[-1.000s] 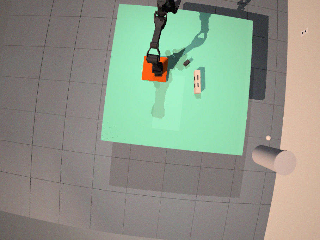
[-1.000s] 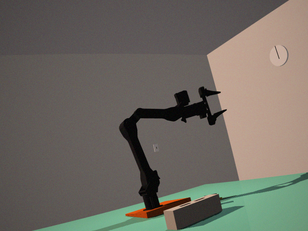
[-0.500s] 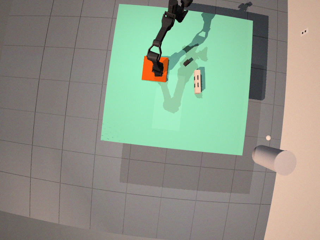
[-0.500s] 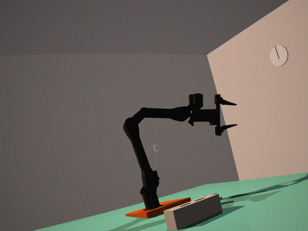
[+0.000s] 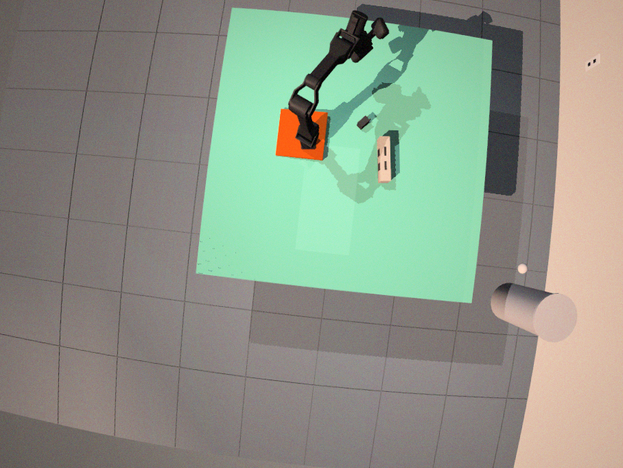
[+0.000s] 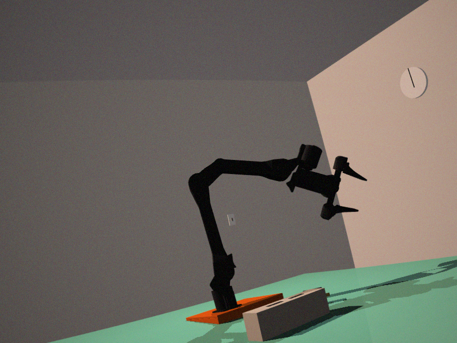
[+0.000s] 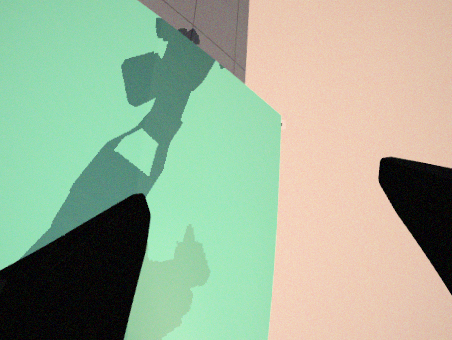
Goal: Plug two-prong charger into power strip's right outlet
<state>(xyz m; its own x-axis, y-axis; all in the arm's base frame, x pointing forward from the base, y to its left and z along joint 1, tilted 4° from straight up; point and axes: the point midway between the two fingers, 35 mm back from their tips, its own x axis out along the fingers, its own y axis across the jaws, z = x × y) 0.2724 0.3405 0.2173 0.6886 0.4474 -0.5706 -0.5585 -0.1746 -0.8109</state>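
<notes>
Right now my gripper tip is 24 cm to the left of the two-prong charger, 23 cm above it and 2 cm past it.
</notes>
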